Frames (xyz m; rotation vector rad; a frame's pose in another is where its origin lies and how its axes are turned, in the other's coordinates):
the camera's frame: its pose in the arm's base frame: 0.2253 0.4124 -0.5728 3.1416 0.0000 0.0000
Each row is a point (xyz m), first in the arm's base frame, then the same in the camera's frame.
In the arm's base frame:
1: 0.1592 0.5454 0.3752
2: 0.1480 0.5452 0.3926
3: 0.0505 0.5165 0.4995
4: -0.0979 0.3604 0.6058
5: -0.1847 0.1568 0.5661
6: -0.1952 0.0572 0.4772
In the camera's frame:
1: -0.0661 -0.1330 -0.9480
2: -0.0773 -0.1328 -0.9654
3: -0.1748 -0.1041 -1.0723
4: -0.3232 0.0520 -1.1786
5: -0.4100 0.2556 -1.1389
6: -0.4205 0.3552 -1.0500

